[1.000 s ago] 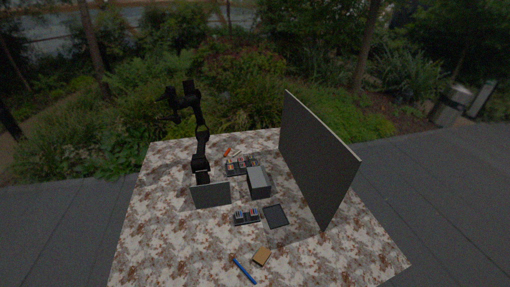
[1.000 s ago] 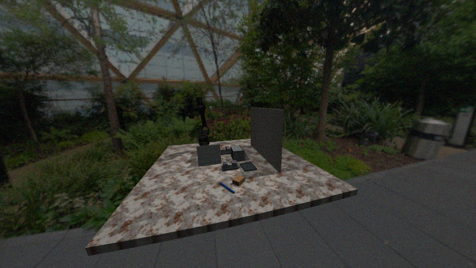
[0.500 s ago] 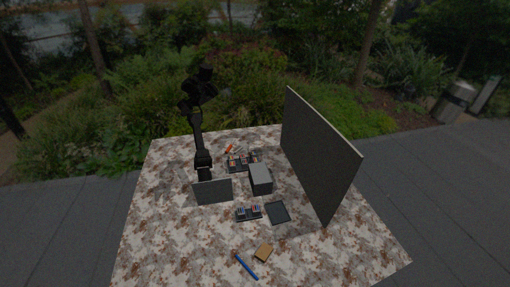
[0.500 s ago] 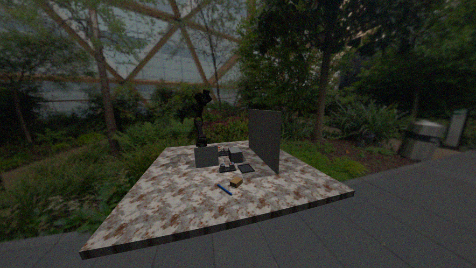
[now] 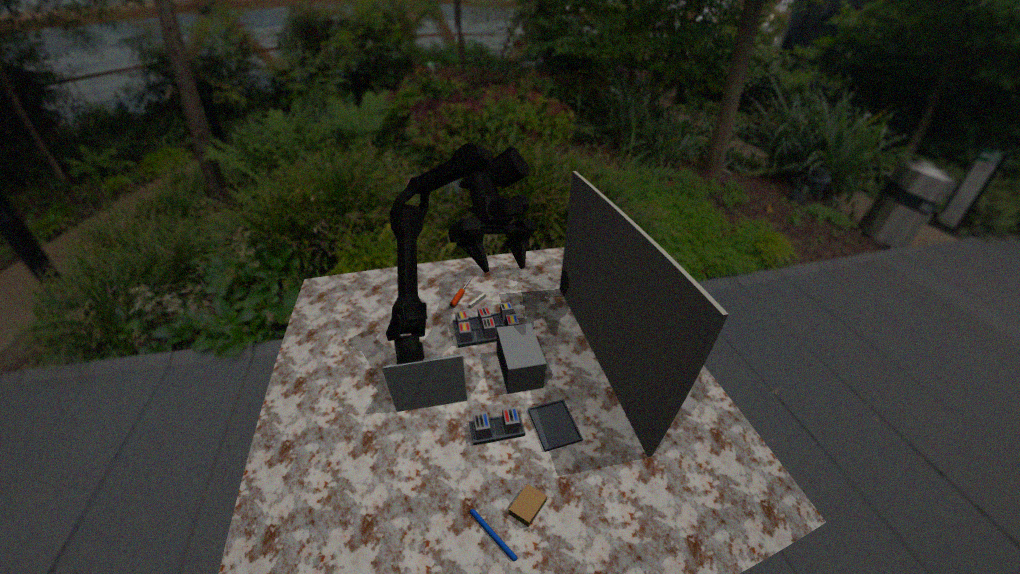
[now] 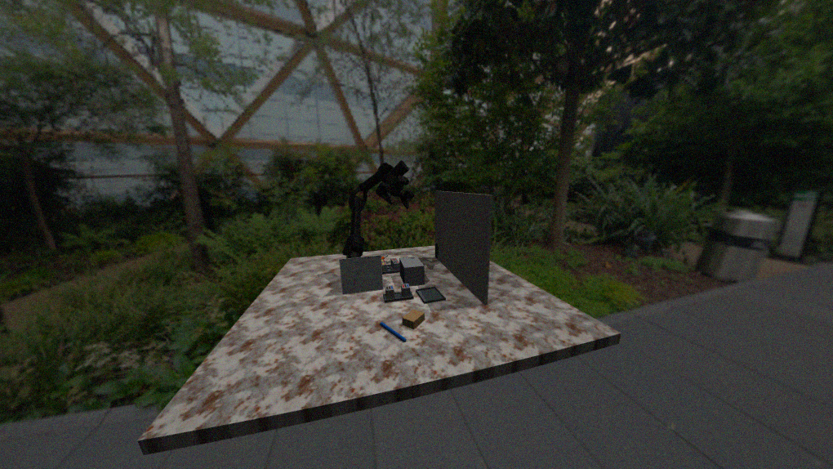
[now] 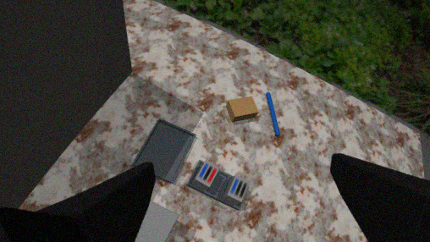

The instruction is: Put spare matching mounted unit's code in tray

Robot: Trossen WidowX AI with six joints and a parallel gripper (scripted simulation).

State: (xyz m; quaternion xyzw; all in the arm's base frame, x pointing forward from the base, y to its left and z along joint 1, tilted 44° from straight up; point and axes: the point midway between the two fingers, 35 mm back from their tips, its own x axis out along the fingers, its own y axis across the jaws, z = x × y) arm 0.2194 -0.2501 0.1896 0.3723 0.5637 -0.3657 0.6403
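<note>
Now: gripper tip 360 mm above the spare block, 300 mm to the right of it and 60 mm past it. Round my gripper tip: holder 390 mm below, 100 mm to the right, 40 mm behind; tall grey panel 310 mm ahead, 170 mm below, 70 mm to the left; grey mounted unit 350 mm below, 90 mm to the left, 70 mm ahead.
</note>
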